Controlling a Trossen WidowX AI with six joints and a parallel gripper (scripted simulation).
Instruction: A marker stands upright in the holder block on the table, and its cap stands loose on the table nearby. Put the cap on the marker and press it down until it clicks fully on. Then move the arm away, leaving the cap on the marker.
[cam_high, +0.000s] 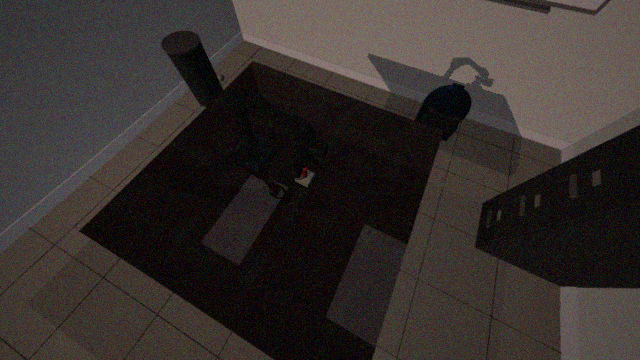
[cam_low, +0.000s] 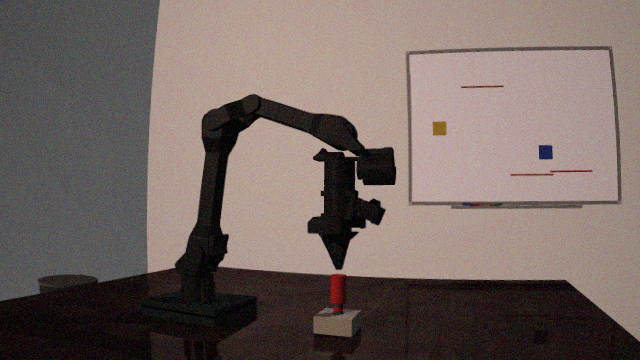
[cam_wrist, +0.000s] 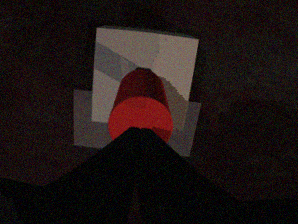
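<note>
My gripper tip is now 40 mm above the red cap. Round my gripper tip: pale holder block: 100 mm below.
</note>
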